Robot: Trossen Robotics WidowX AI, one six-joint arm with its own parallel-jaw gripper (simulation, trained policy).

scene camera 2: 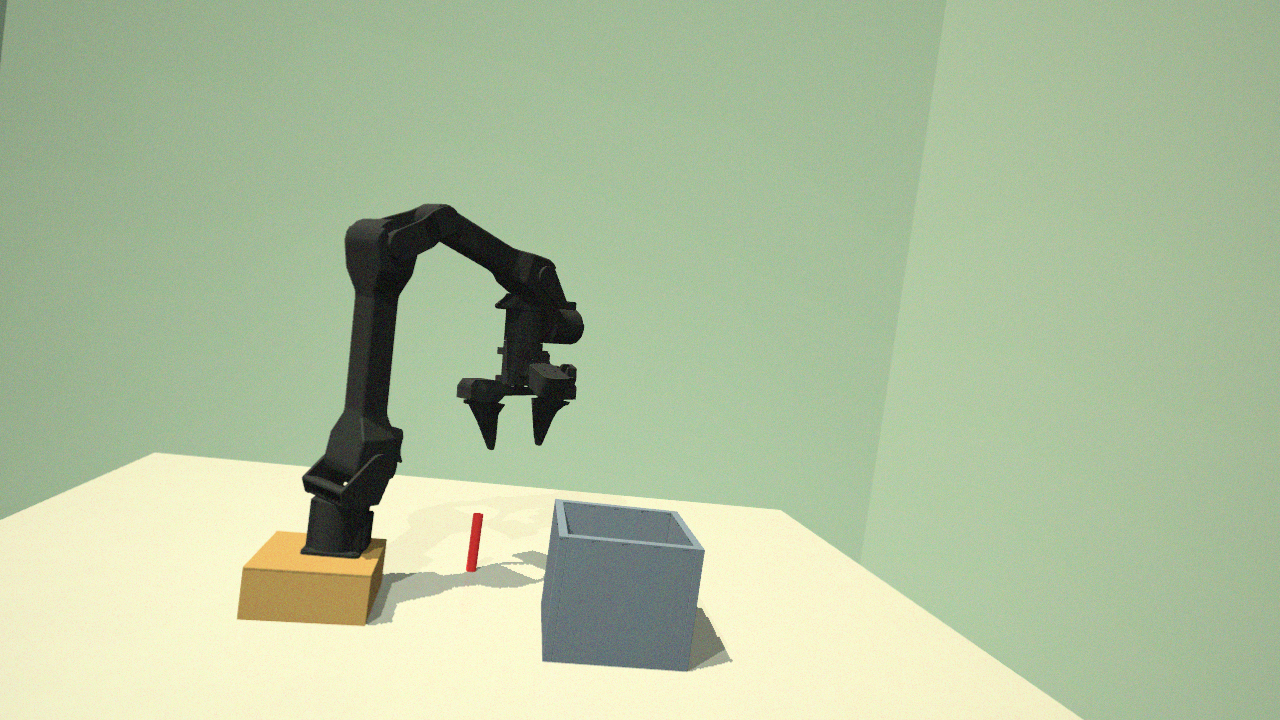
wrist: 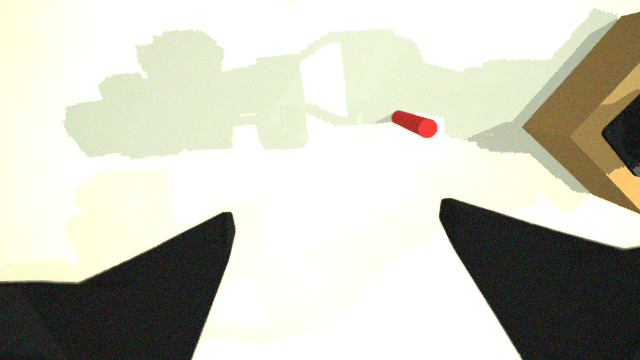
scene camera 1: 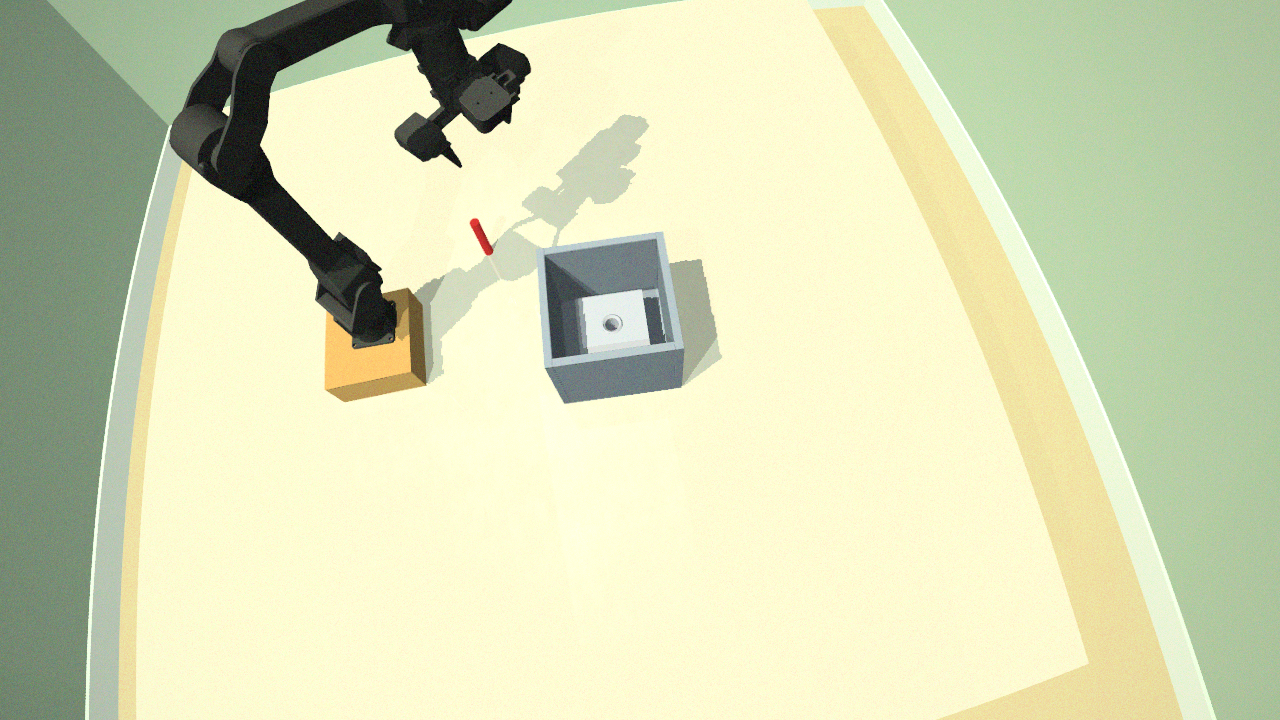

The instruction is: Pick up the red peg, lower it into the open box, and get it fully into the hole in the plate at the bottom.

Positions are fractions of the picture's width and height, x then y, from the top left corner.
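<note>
A grey box is visible in scene camera 2 (scene camera 2: 0.49, 0.81) and in scene camera 1 (scene camera 1: 0.44, 0.38); in the wrist view the box is out of frame. A plate (scene camera 1: 0.48, 0.45) is present, but scene camera 2 does not show it, as it is hidden by the grey box. A red peg (wrist: 0.66, 0.35) is visible. The gripper appears at (scene camera 2: 0.40, 0.62) and at (wrist: 0.53, 0.60).
</note>
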